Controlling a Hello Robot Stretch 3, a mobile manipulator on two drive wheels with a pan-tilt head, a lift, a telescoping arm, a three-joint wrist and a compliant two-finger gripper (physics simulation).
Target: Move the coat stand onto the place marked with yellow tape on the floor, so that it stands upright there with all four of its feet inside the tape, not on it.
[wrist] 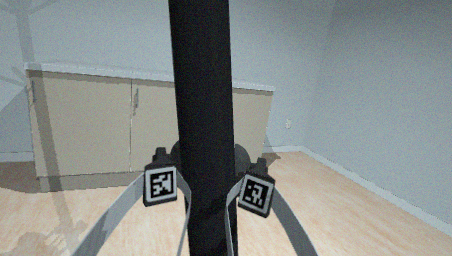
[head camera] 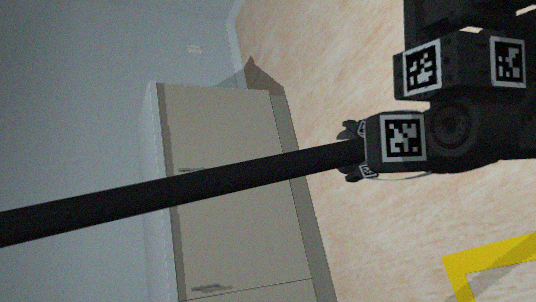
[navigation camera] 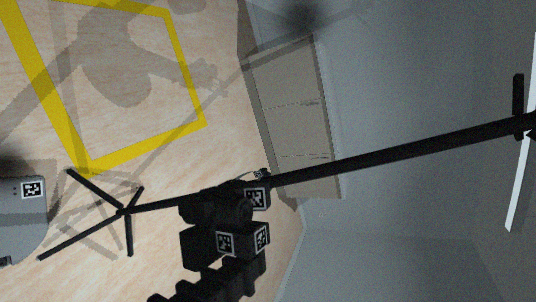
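Frame: origin at the robot's base, x ahead, y left, z up, level; millimetres.
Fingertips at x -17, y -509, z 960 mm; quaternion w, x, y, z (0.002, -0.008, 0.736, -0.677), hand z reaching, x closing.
A point is followed by its place in that frame.
The black coat stand (head camera: 225,183) {x 15, y -461, z 1152 mm} (navigation camera: 400,151) {x 41, y -474, z 1295 mm} (wrist: 204,75) has its pole between my fingers. My gripper (head camera: 350,152) {x -17, y -508, z 960 mm} (navigation camera: 267,180) {x -17, y -508, z 960 mm} (wrist: 208,158) {x -17, y -508, z 960 mm} is shut on the pole, with a pad at each side of it in the wrist view. In the navigation view the stand's four feet spread at lower left, outside the yellow tape (head camera: 456,272) {x 404, y -1152, z 1 mm} (navigation camera: 150,144) {x 190, y -700, z 1 mm}; one foot end is close to the tape's near corner. Shadows lie partly apart from the feet, and I cannot tell whether all feet touch the floor. Some hooks show at the far right.
A low beige cabinet (head camera: 235,125) {x -271, y -2288, z 429 mm} (navigation camera: 290,115) {x 478, y -1980, z 470 mm} (wrist: 85,125) stands against the grey wall (head camera: 75,100) {x -504, y -3035, z 1268 mm} (navigation camera: 410,90) {x 654, y -2568, z 1706 mm} (wrist: 385,100), beyond the gripper. My base (navigation camera: 20,207) {x -61, y -96, z 159 mm} shows at the left of the navigation view, close to the stand's feet. Shadows fall across the taped place.
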